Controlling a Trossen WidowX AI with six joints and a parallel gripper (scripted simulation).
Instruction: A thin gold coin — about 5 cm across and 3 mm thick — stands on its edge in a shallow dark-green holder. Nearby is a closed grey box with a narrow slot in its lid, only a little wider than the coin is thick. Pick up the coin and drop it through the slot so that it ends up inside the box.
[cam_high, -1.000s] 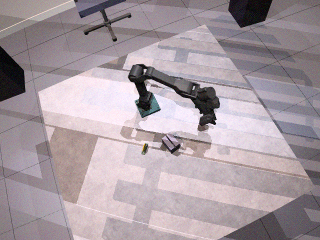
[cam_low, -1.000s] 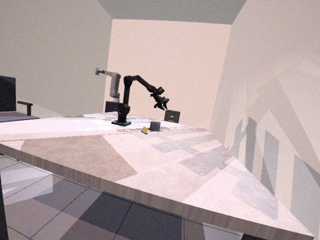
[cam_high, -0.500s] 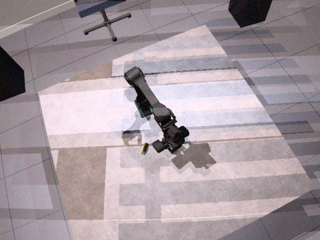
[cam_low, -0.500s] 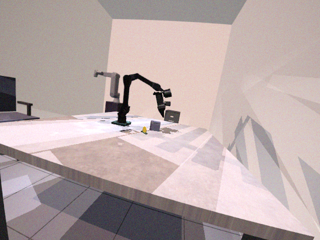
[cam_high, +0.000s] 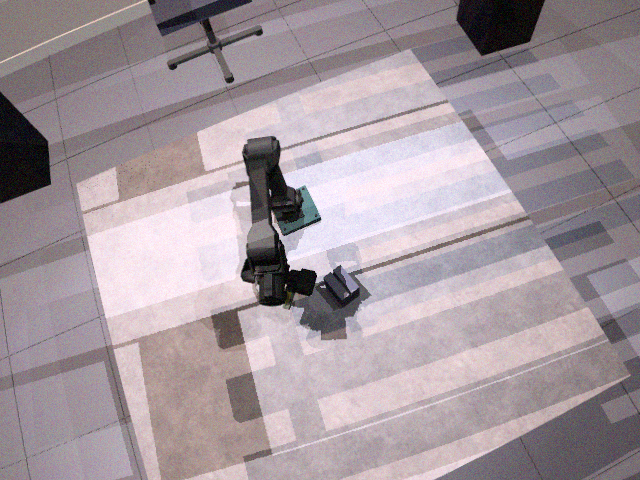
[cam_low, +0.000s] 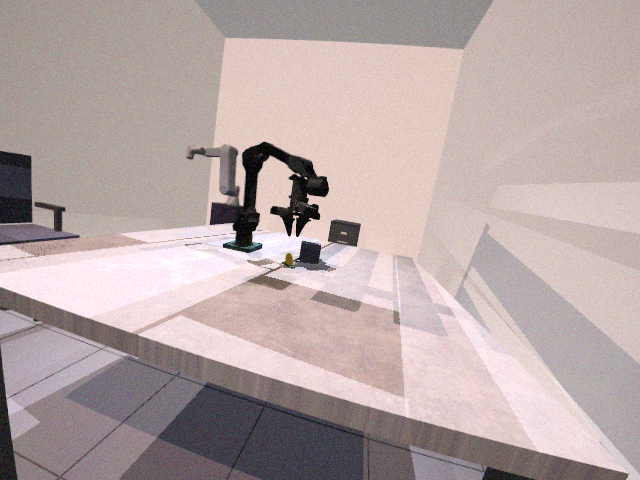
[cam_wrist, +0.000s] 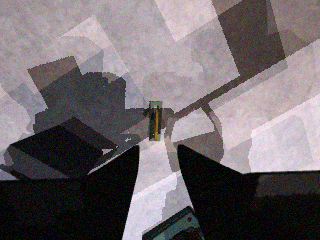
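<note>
The gold coin is 90 mm below my gripper tip.
</note>
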